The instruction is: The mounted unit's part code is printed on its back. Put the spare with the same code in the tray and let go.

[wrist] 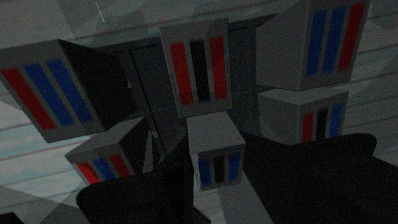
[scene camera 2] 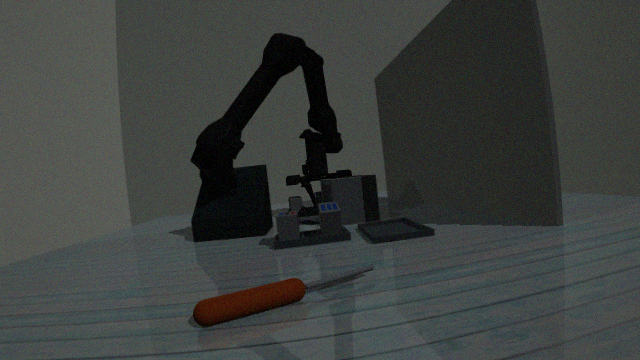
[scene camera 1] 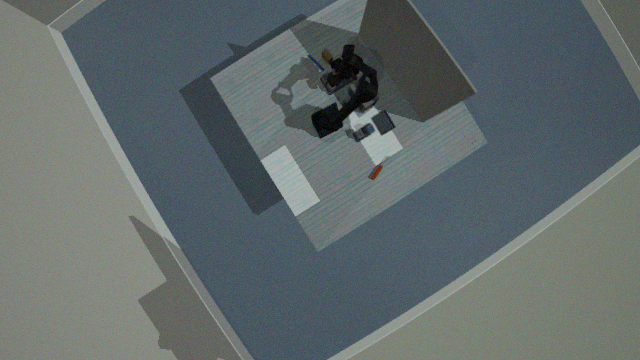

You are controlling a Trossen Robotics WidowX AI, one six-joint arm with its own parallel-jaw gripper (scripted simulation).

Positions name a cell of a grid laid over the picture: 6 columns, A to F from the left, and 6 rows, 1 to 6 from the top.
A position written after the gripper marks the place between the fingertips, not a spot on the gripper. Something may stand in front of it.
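Observation:
You've got the gripper (scene camera 2: D4) in the scene camera 2 view, and in the wrist view it's the gripper (wrist: D4). There's an orange-handled screwdriver (scene camera 2: C6) as well, though in the wrist view the screwdriver is out of frame. A dark tray (scene camera 2: D4) is there too. And then the wrist view has a spare (wrist: D4), a spare (wrist: C2), a spare (wrist: B4) and a spare (wrist: B3).

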